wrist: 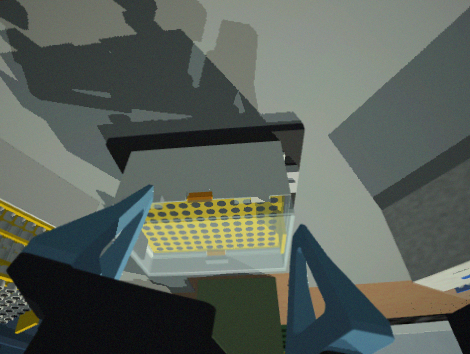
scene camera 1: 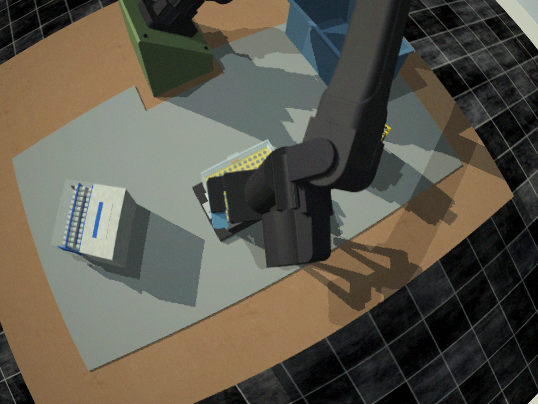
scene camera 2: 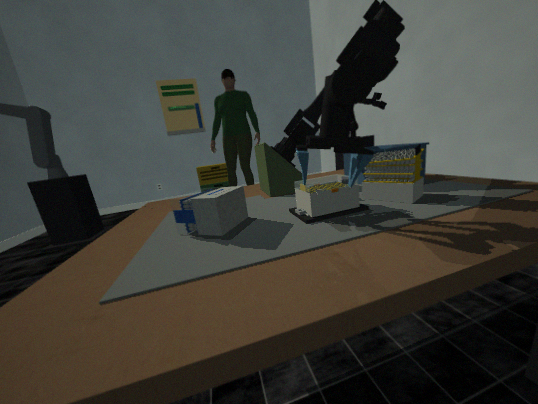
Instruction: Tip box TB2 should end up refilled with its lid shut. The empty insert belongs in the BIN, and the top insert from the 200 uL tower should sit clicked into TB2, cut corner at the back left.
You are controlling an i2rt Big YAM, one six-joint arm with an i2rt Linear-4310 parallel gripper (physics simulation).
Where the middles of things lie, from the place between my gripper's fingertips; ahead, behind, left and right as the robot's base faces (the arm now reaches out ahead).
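Scene:
I find the white tip box with blue tips [scene camera 1: 94, 221] 250 mm to the right of my hand, 100 mm behind it and 30 mm below it. The blue bin [scene camera 1: 319, 38] is 240 mm behind my hand and 340 mm to the left of it, and 10 mm below it. Measured to their middles, the white tip box with blue tips is, of these, the nearest to my hand.

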